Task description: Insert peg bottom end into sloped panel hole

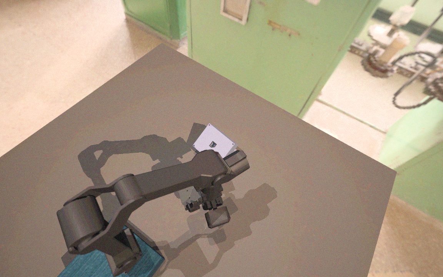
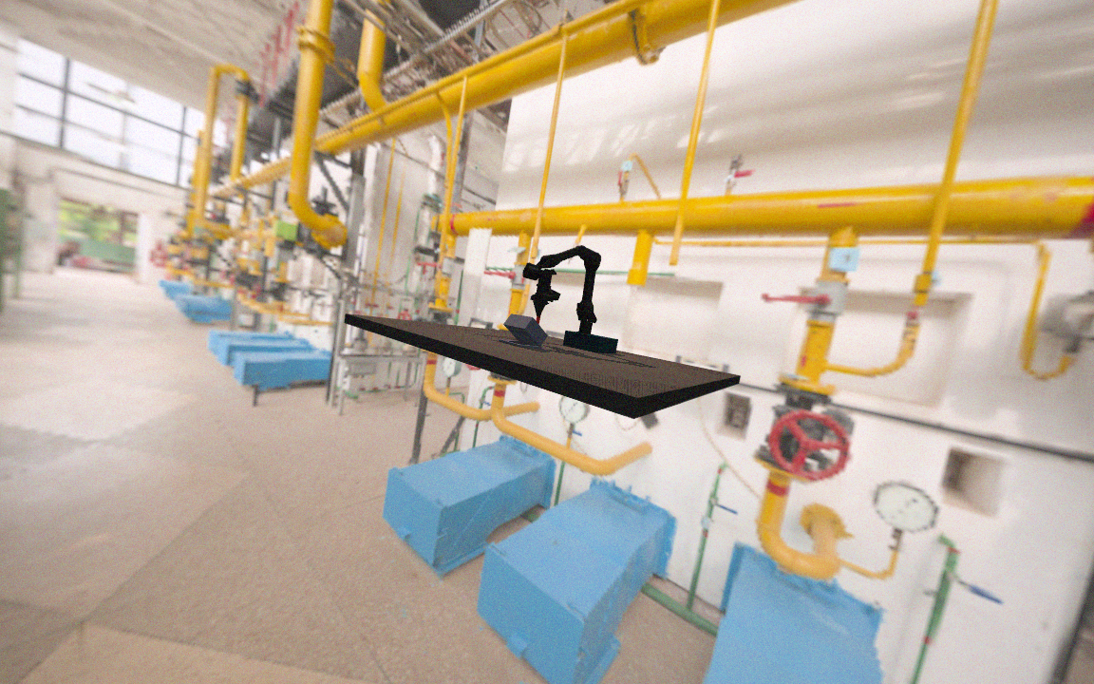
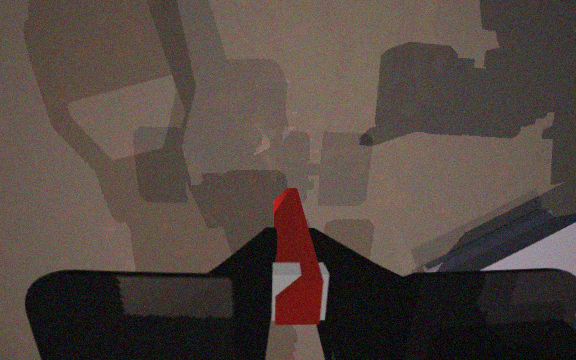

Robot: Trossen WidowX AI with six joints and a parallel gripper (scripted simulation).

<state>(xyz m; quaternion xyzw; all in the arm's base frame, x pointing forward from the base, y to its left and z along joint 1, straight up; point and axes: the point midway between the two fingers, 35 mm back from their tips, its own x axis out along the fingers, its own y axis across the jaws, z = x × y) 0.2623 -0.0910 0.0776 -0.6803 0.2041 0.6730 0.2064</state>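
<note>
Right now the sloped panel is 20 cm ahead of my gripper tip, 12 cm to the left of it and 6 cm below it. Also, from my gripper tip: red square peg (2 cm above).
</note>
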